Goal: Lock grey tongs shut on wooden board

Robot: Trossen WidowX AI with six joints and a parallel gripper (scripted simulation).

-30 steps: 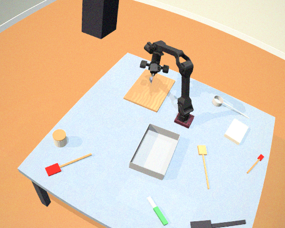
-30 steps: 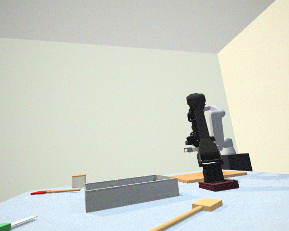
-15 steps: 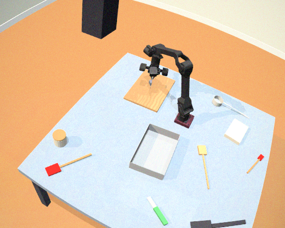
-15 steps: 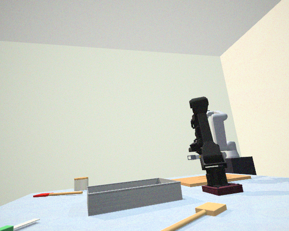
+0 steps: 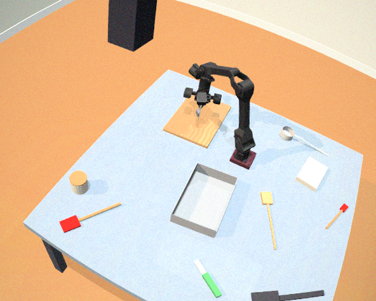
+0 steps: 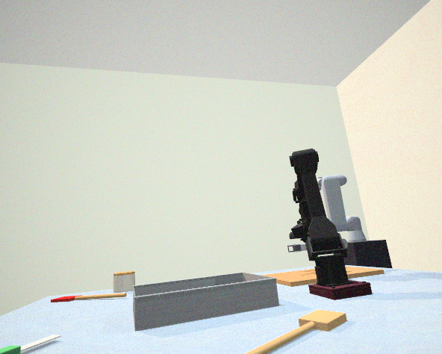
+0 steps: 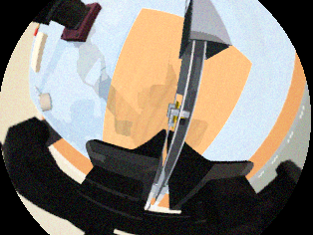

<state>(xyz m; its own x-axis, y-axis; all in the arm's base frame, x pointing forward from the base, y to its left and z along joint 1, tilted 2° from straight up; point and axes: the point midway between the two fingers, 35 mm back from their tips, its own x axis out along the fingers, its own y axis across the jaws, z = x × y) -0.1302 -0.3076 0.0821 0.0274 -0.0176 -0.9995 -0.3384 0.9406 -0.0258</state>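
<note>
Now: gripper tip 60 mm above the wooden board. The rest, counted from my gripper tip: wood-lidded jar 710 mm ahead, 200 mm to the right, 30 mm below; then cream block 670 mm to the left, 60 mm below; then grey roasting tin 460 mm ahead, 280 mm to the left, 40 mm below.
</note>
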